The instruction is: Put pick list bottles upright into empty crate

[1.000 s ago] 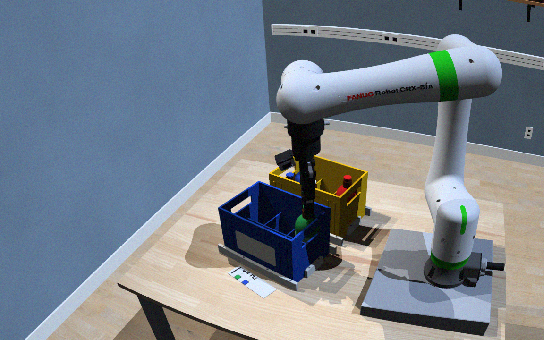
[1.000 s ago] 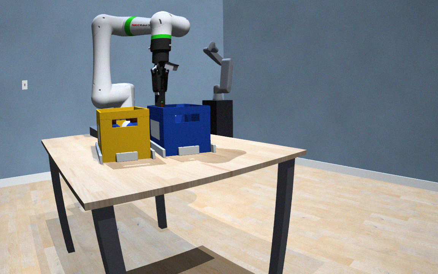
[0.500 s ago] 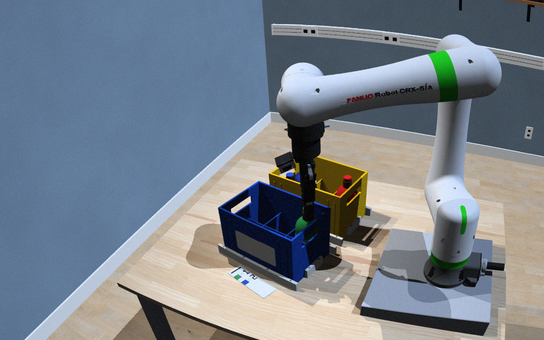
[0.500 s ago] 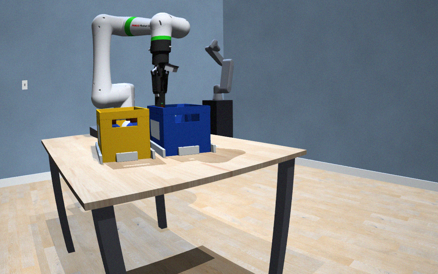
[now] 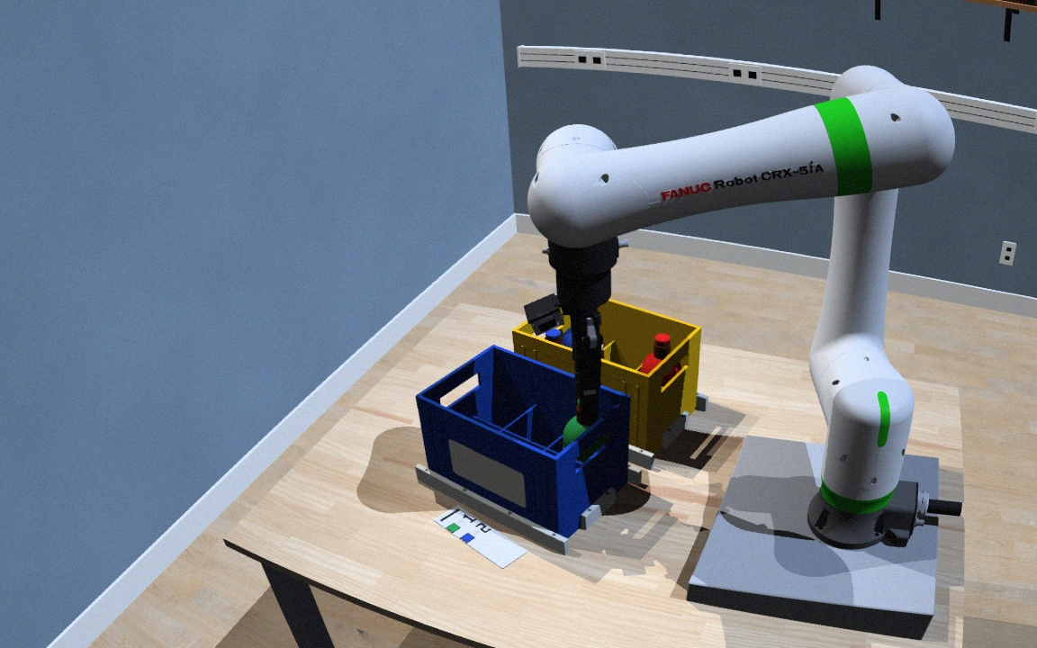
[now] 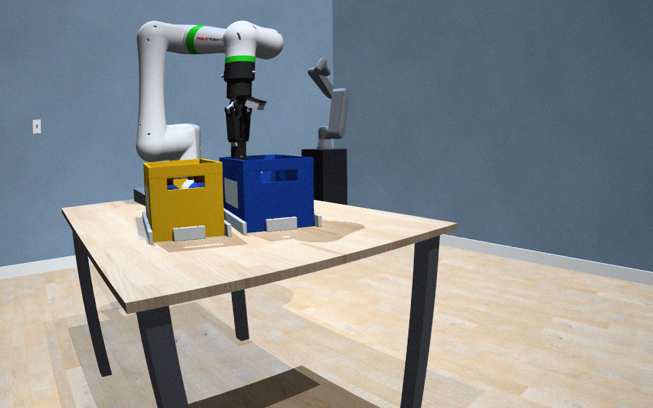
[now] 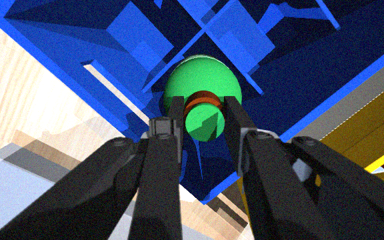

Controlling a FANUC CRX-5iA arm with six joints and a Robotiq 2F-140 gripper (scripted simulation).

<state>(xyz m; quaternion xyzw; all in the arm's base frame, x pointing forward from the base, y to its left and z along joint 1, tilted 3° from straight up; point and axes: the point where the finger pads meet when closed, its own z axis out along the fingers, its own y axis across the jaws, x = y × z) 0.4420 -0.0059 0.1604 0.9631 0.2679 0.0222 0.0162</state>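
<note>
My gripper is now 8 cm above the green-label bottle. The rest, counted from my hand: blue crate 10 cm below, 10 cm ahead, 2 cm to the left; yellow crate 22 cm to the right, 10 cm below, 4 cm ahead; white-label bottle 18 cm to the right, 10 cm below, 5 cm ahead.
</note>
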